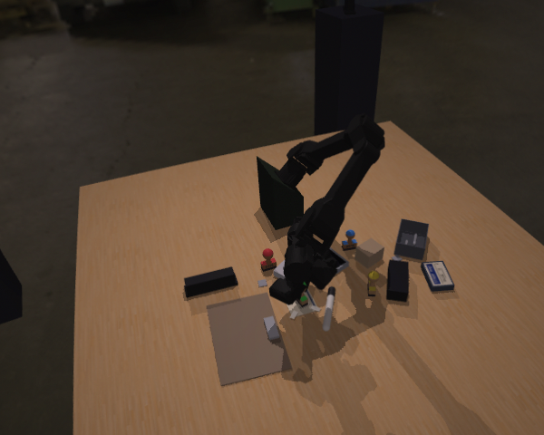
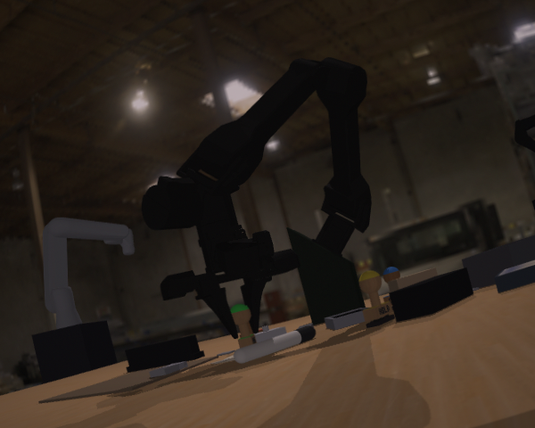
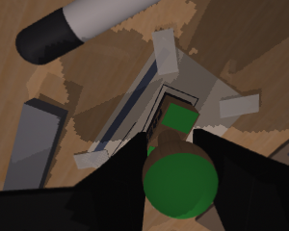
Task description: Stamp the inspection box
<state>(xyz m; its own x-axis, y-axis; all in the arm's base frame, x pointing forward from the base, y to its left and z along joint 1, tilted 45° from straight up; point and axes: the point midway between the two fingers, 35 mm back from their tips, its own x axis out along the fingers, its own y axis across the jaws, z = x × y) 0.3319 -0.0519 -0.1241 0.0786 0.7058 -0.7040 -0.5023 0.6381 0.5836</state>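
My gripper tip is 1 cm past the card and 3 cm above it. From my gripper tip the other things lie so: white marker (4 cm ahead, 6 cm to the left, 2 cm below); green-knobbed PASS stamp (right at my gripper tip); grey bar (9 cm behind, 7 cm to the left, 2 cm below).
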